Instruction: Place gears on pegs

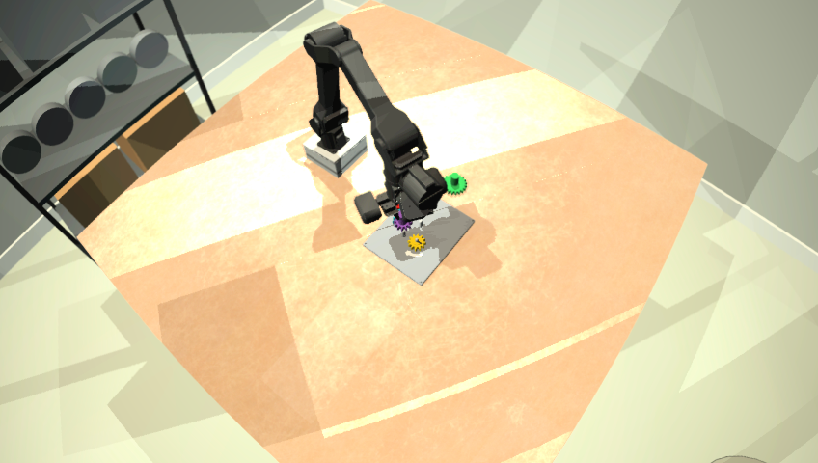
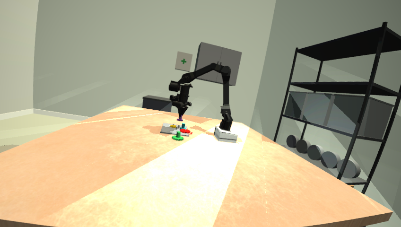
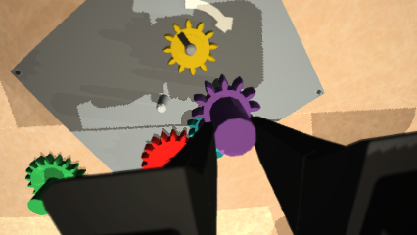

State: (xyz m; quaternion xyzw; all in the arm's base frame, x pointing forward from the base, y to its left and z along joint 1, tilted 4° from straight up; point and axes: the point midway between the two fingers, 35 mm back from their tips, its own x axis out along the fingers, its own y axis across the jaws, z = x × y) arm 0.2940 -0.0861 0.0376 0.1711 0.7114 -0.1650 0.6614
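The teal gear is 6 cm below my gripper tip, 3 cm behind it and 2 cm to the left of it. Also, from my gripper tip: yellow gear 7 cm below, 4 cm ahead; then purple gear 1 cm below; then grey board 8 cm below, 3 cm to the left, 2 cm ahead.
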